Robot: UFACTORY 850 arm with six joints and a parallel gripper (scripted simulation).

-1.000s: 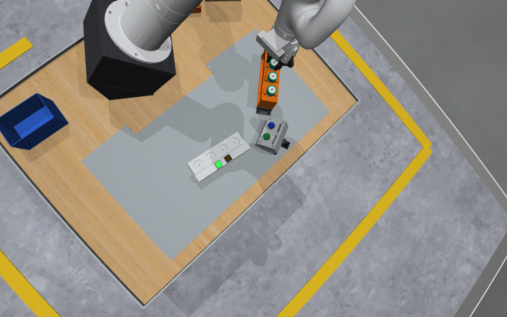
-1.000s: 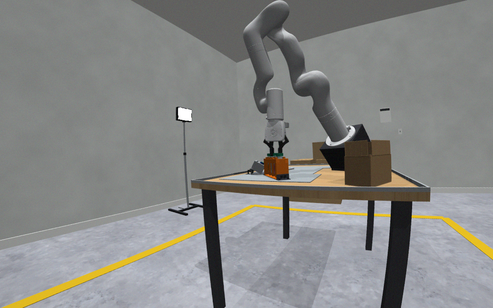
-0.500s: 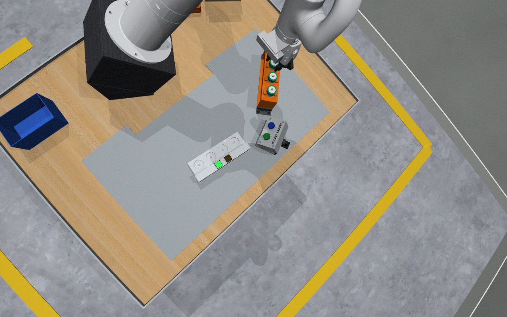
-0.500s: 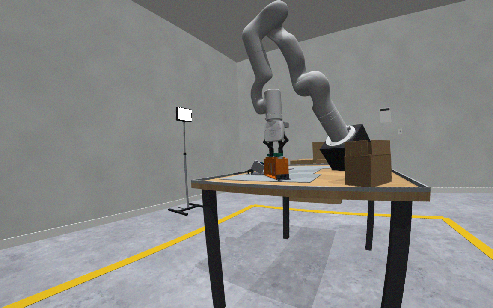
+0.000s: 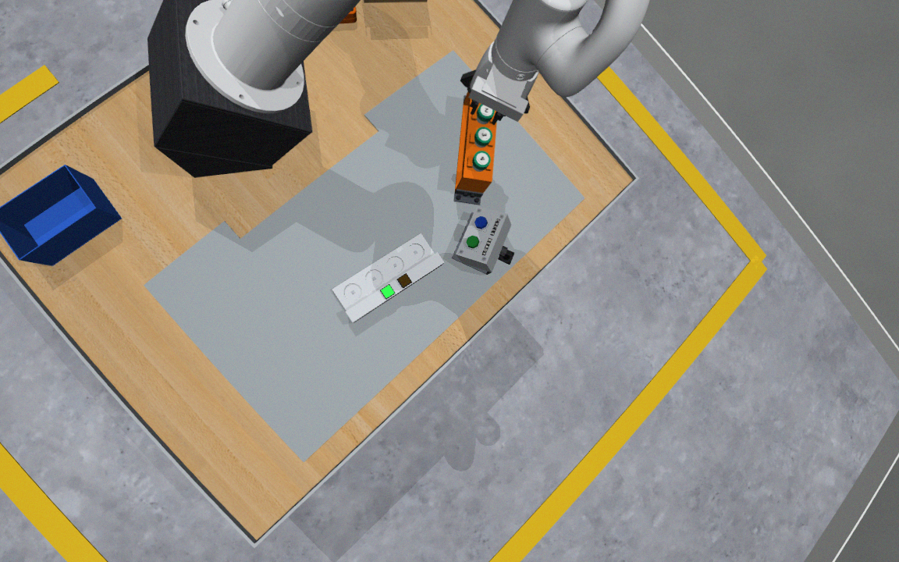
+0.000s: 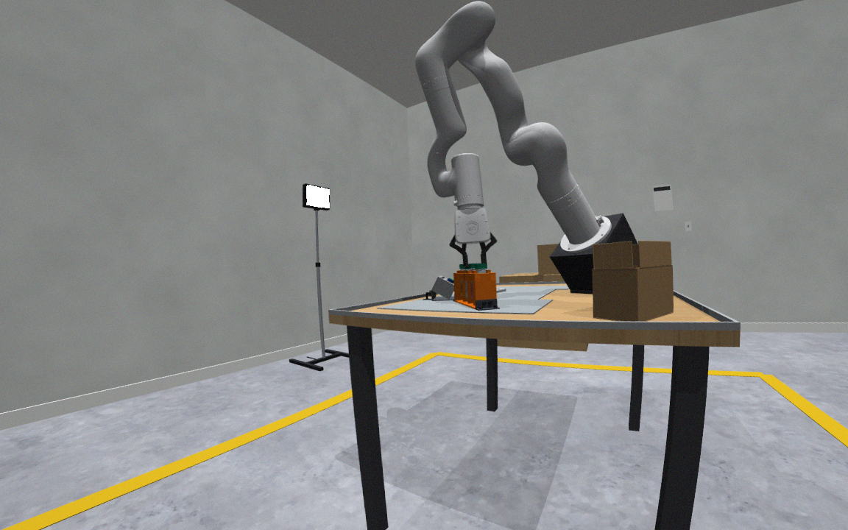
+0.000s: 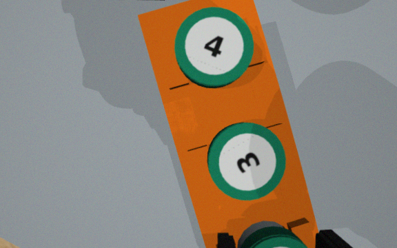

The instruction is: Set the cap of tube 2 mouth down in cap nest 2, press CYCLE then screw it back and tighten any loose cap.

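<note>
Right now my hand is 10 mm above the green-rimmed cap. Round my hand: blue cycle key (180 mm ahead, 120 mm to the right, 60 mm below); then key housing (210 mm ahead, 130 mm to the right, 80 mm below); then green ready key (210 mm ahead, 160 mm to the right, 60 mm below).
</note>
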